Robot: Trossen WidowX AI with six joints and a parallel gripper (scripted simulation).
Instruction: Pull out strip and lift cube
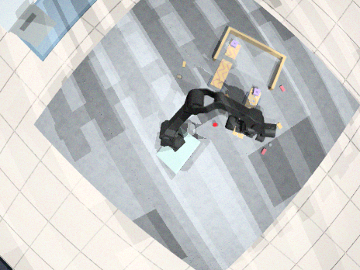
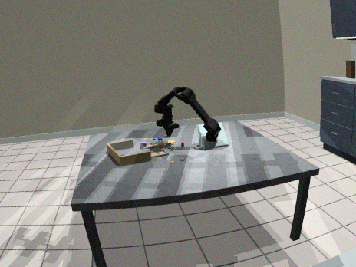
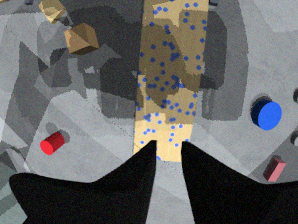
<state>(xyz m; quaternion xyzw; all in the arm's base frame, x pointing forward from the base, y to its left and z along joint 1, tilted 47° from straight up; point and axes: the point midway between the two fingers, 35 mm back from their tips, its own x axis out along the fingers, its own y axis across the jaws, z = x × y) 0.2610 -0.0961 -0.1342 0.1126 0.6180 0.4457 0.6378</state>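
Now: the blue disc 60 mm ahead of my gripper tip, 90 mm to the right of it and 40 mm below it. Round my gripper tip: red dot (80 mm behind, 100 mm to the left, 30 mm below).
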